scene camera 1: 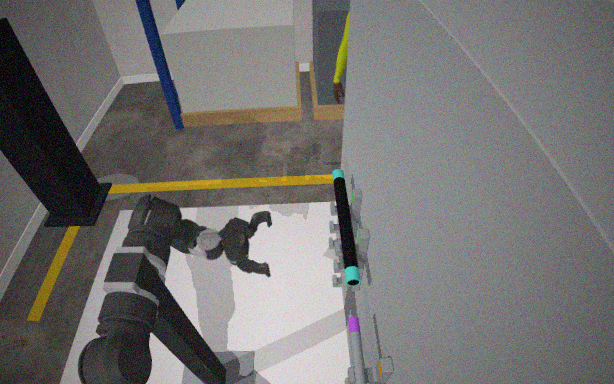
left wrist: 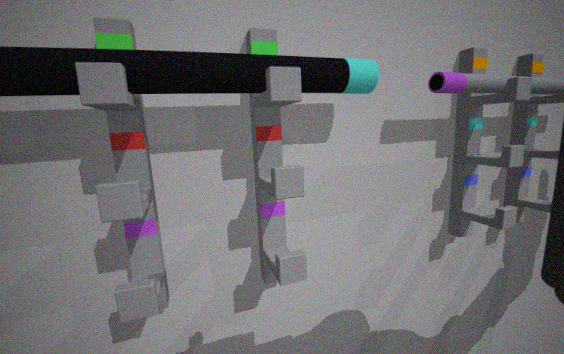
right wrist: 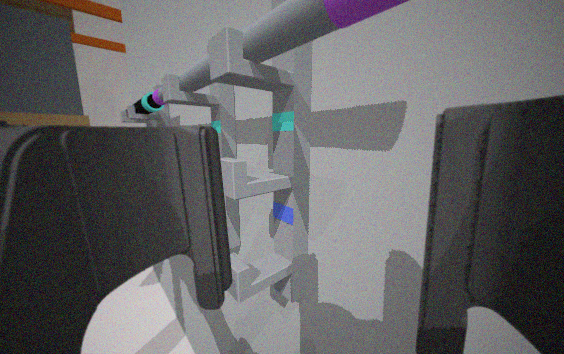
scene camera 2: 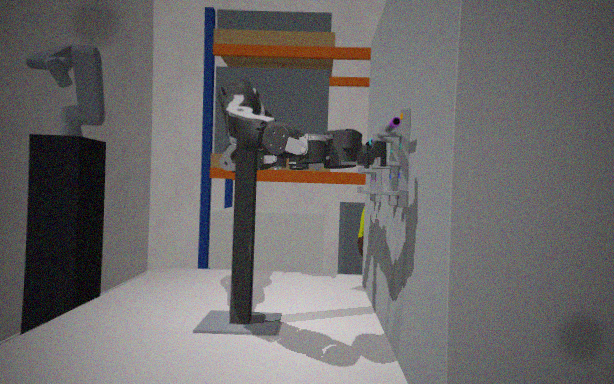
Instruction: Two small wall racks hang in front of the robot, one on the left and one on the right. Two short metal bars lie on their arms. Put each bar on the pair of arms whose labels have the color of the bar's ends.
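A black bar with turquoise ends [scene camera 1: 345,220] [left wrist: 200,72] lies on the top, green-labelled arms of the left rack [left wrist: 270,156], above its red and purple labels. A grey bar with purple ends [scene camera 1: 356,352] [left wrist: 455,82] [right wrist: 290,30] lies on the top, orange-labelled arms of the right rack [left wrist: 457,200] [right wrist: 284,155], above its turquoise and blue labels. My left gripper [scene camera 1: 269,246] is open and empty, apart from the left rack; its fingers do not show in the left wrist view. My right gripper [right wrist: 325,220] is partly open and empty, close to the right rack and lower than the grey bar.
The racks hang on a grey wall [scene camera 1: 475,200]. My pedestal [scene camera 2: 243,240] stands in front of it. A blue post [scene camera 1: 160,65] [scene camera 2: 206,150] and orange beams [scene camera 2: 295,52] belong to shelving behind. A yellow-sleeved arm [scene camera 1: 342,55] shows beside the wall's edge.
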